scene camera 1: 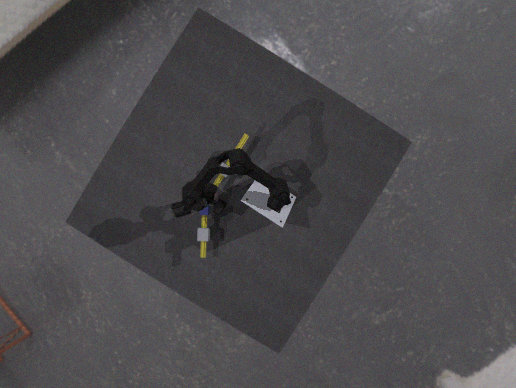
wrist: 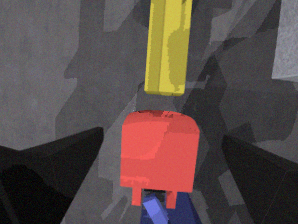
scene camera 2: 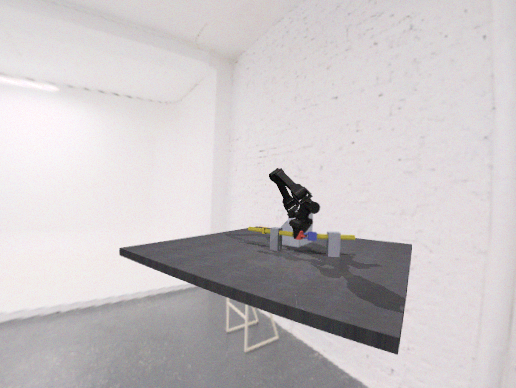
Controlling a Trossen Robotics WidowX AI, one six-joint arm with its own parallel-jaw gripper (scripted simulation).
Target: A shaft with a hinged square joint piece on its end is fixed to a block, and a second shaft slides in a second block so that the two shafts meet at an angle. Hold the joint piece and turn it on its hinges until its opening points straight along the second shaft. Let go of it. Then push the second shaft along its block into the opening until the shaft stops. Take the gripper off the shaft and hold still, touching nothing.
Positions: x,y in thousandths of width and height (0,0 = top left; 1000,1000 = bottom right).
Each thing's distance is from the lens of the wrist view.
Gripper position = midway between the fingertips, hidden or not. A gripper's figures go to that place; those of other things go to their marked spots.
gripper (wrist: 545,614): 0.11 m
red square joint piece (wrist: 532,663): 0.08 m
